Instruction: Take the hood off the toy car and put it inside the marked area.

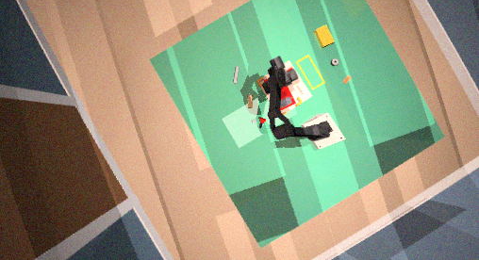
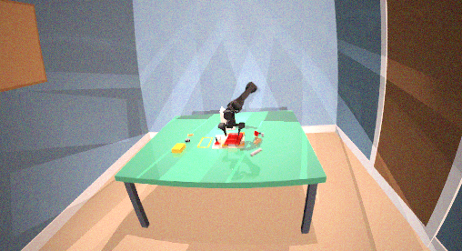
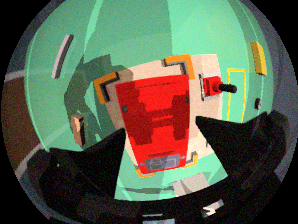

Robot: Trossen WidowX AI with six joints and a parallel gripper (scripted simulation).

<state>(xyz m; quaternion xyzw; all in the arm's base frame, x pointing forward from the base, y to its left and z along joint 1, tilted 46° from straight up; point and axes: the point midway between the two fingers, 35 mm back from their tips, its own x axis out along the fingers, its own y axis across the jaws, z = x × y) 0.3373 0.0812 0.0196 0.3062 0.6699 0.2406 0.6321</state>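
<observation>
Right now my gripper tip is 10 mm above the red hood. Also, from my gripper tip: dark wheel (360 mm to the right, 70 mm behind, 50 mm below); yellow block (390 mm to the right, 90 mm ahead, 40 mm below).
</observation>
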